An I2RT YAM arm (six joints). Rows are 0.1 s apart.
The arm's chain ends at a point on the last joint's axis. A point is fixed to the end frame.
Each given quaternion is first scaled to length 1.
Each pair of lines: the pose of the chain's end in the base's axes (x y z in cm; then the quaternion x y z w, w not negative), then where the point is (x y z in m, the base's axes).
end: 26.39 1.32 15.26 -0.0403 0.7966 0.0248 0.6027
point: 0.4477 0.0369 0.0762
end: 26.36 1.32 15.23 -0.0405 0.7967 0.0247 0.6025
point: 0.4474 0.0369 0.0758
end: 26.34 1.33 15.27 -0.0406 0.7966 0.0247 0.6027
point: 0.4472 0.0370 0.0763
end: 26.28 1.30 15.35 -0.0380 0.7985 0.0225 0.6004
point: 0.4463 0.0354 0.0760
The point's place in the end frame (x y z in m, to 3 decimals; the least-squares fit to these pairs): 0.023 0.007 0.199
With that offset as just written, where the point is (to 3 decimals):
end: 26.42 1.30 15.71 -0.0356 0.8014 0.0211 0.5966
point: 0.447 0.034 0.078
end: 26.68 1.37 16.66 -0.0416 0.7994 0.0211 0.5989
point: 0.450 0.036 0.088
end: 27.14 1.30 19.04 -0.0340 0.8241 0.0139 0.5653
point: 0.448 0.031 0.097
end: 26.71 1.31 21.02 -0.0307 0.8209 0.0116 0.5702
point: 0.445 0.030 0.119
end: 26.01 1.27 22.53 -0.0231 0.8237 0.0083 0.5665
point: 0.437 0.027 0.132
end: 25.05 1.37 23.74 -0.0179 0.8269 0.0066 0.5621
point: 0.427 0.026 0.143
